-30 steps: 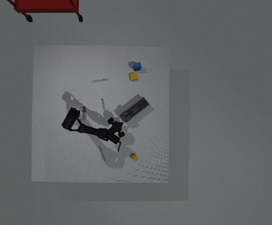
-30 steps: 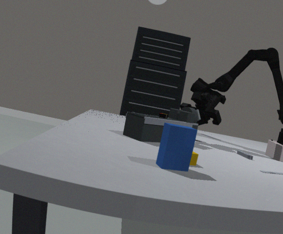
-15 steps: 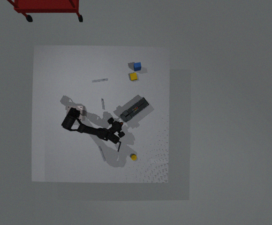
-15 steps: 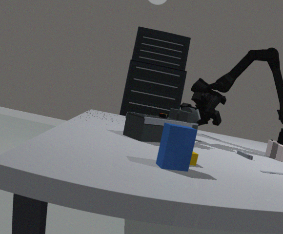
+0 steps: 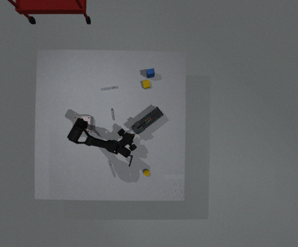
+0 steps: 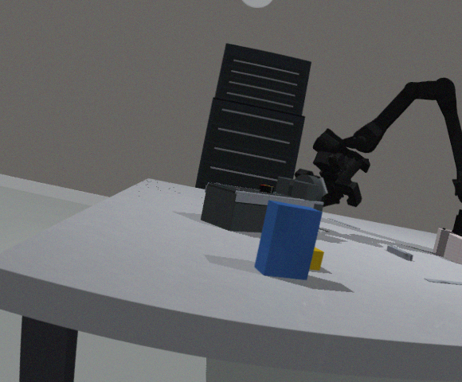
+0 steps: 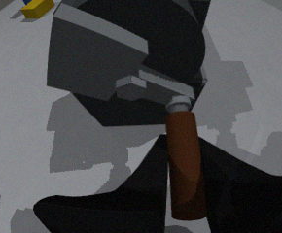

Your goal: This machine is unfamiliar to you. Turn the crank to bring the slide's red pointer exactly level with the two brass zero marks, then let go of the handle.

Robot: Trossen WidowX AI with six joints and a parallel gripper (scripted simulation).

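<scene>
Now: gripper tip 2 cm below the brown crank handle, 1 cm to the left of it and 1 cm past it. Round my gripper tip: red pointer: 15 cm to the left, 11 cm ahead, 3 cm above; then black hex key: 21 cm to the right, 4 cm below; then yellow block: 44 cm to the left, 4 cm ahead, 3 cm below.
</scene>
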